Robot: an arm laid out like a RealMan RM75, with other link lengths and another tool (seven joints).
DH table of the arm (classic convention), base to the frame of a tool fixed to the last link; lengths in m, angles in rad. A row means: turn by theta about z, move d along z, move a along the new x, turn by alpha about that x. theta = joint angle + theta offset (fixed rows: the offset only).
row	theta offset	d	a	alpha
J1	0	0.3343	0	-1.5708
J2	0	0	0	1.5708
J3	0	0.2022	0	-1.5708
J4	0	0	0	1.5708
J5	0	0.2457	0	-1.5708
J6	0	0	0	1.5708
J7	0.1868	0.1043	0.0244	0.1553
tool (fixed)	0	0.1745	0	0
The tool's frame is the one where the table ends.
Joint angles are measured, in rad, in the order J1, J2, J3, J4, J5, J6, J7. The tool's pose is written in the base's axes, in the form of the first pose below.
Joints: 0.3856, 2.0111, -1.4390, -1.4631, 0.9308, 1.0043, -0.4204
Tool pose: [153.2 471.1 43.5 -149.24 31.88 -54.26]
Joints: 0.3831, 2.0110, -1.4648, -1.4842, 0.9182, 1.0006, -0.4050
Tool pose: [146.4 468.6 39.6 -148.93 31.29 -53.23]
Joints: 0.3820, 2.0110, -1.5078, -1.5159, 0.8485, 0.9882, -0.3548
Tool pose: [144.4 468.0 37.0 -146.16 30.18 -51.47]
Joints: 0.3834, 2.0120, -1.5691, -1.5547, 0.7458, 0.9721, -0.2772
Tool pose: [141.3 467.4 33.4 -142.48 28.83 -49.31]
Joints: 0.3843, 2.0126, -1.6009, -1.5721, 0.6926, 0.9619, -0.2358
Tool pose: [139.3 467.5 31.9 -140.64 28.36 -48.23]
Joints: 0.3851, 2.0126, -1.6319, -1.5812, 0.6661, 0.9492, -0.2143
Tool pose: [135.2 466.2 27.0 -139.92 27.84 -47.17]
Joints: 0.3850, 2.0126, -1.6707, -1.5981, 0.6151, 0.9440, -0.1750
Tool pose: [132.7 463.8 22.8 -138.44 26.91 -46.04]
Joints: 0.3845, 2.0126, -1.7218, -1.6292, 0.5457, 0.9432, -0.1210
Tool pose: [126.4 460.1 18.7 -136.54 25.81 -44.29]
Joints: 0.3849, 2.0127, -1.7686, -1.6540, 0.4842, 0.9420, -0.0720
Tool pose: [120.6 456.6 14.5 -134.99 24.95 -42.78]
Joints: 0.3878, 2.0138, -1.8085, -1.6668, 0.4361, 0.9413, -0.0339
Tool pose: [116.6 453.1 9.2 -133.96 24.06 -41.70]
